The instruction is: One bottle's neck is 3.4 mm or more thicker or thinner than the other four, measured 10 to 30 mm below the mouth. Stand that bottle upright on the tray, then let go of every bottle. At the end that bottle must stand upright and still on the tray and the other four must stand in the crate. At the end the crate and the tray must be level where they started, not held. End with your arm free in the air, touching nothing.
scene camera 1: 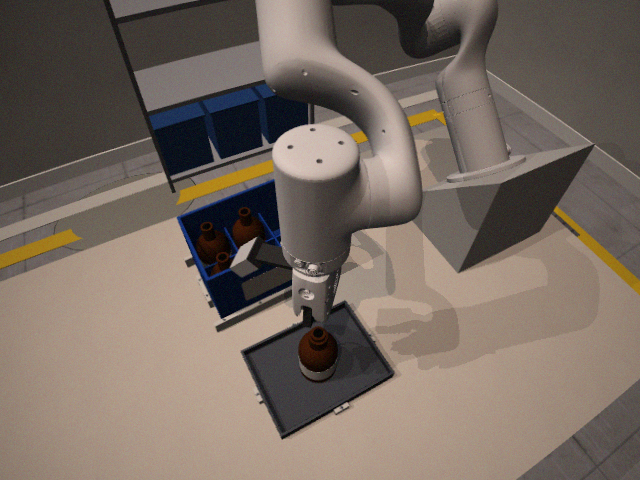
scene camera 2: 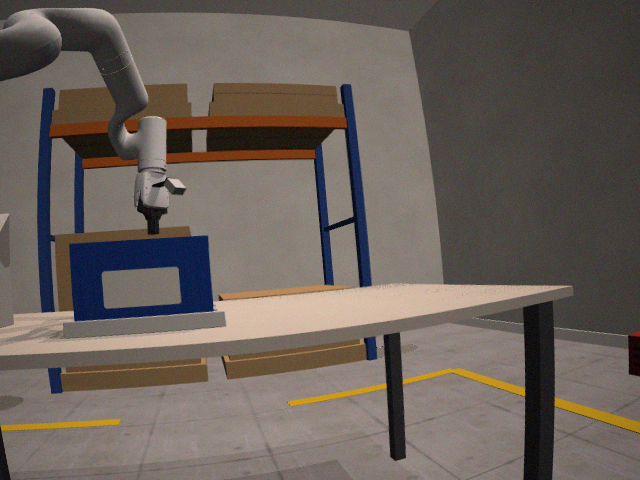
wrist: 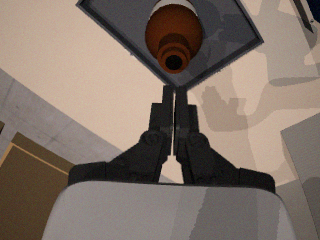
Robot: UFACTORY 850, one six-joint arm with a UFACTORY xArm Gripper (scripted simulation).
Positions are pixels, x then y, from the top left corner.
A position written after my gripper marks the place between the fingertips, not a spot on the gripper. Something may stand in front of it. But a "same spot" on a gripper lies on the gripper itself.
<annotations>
my gripper: scene camera 1 316,315; scene camera 2; wrist
same spot on my gripper: (wrist: 143,162) = (scene camera 2: 159,212)
</annotations>
